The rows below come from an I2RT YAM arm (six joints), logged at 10 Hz.
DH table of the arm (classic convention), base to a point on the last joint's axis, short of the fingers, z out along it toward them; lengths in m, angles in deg. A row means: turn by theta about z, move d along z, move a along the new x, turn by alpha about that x. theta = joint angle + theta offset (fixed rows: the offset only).
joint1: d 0.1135  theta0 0  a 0.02  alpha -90
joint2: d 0  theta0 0  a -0.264  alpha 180
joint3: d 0  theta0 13.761  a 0.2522  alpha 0
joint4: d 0  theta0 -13.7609  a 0.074  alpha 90
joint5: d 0  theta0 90  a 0  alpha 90
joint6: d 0.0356  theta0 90  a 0  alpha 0
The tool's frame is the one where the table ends.
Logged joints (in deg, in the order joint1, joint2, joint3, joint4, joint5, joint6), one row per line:
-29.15, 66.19, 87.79, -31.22, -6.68, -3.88
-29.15, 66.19, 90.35, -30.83, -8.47, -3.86
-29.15, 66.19, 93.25, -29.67, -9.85, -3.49
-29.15, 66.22, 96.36, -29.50, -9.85, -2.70
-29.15, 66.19, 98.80, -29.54, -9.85, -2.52
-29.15, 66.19, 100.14, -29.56, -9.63, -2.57
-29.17, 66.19, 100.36, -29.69, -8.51, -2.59
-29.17, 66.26, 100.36, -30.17, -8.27, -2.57
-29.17, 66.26, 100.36, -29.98, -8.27, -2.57
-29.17, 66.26, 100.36, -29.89, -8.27, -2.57
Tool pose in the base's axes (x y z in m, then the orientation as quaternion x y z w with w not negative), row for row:
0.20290, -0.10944, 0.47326, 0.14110, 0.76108, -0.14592, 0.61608
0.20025, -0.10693, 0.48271, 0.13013, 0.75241, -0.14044, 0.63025
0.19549, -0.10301, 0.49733, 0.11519, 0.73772, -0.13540, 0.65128
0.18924, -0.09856, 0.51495, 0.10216, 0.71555, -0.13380, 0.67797
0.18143, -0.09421, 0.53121, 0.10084, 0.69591, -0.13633, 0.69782
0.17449, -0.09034, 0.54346, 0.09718, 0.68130, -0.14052, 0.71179
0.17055, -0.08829, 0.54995, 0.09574, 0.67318, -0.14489, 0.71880
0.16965, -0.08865, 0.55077, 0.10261, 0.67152, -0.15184, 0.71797
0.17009, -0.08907, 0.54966, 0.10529, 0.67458, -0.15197, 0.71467
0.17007, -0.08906, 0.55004, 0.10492, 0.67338, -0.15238, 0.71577
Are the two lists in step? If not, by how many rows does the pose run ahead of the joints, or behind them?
The pose runs 1 row behind the joints: the pose in row i belongs to the joints in row i - 1.
